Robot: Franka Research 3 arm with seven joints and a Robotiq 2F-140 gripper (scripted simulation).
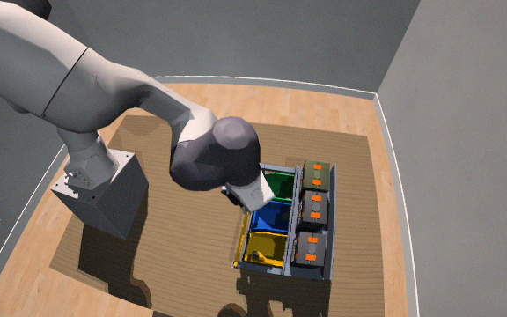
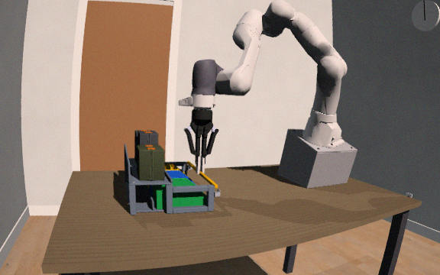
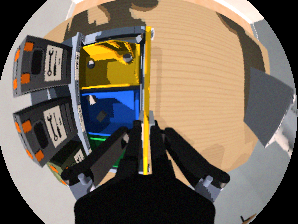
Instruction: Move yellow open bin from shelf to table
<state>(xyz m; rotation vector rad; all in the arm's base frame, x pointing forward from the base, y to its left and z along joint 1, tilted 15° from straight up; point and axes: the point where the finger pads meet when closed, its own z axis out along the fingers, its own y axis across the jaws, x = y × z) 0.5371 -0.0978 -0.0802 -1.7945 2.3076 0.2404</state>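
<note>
Now: hand 30 mm above the yellow rail. Round my hand: yellow open bin 80 mm ahead, 130 mm to the right, 70 mm below; then blue bin 100 mm ahead, 20 mm to the right, 70 mm below; then green bin 130 mm ahead, 80 mm to the left, 70 mm below.
</note>
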